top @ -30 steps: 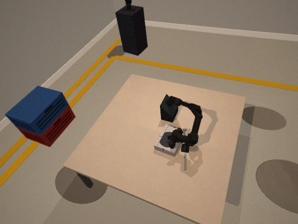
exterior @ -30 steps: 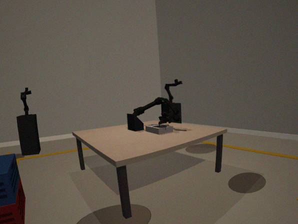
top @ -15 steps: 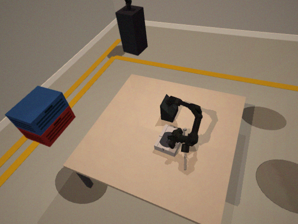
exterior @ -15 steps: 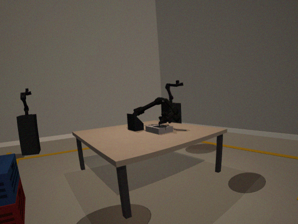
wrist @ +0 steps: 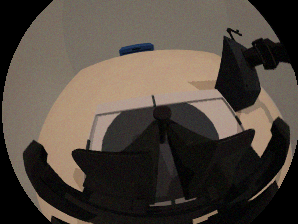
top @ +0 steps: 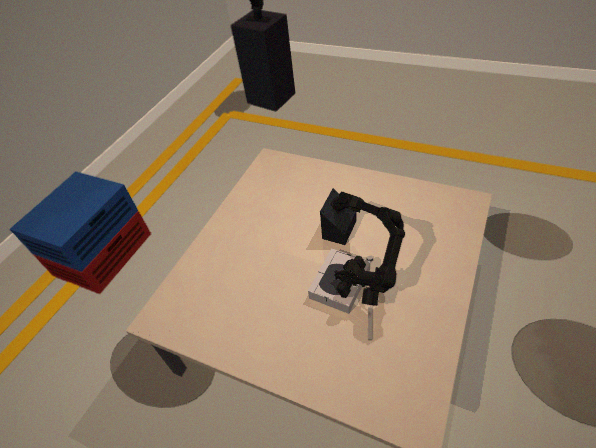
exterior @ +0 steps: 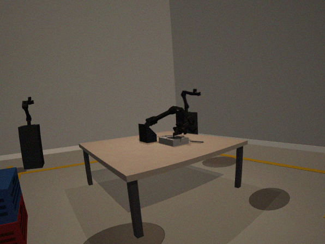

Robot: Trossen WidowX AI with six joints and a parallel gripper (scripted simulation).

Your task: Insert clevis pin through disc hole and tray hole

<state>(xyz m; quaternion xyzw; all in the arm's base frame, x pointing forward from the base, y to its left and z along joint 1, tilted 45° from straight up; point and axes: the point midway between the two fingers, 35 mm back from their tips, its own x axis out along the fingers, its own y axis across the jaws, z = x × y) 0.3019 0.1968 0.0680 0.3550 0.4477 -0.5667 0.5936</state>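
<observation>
Right now the clevis pin is 10 mm below my gripper tip. Round my gripper tip: tiny grey piece 200 mm behind, 80 mm below, 70 mm to the left; then wide flat disc 30 mm below; then steel tray 40 mm below, 20 mm behind, 10 mm to the left.
</observation>
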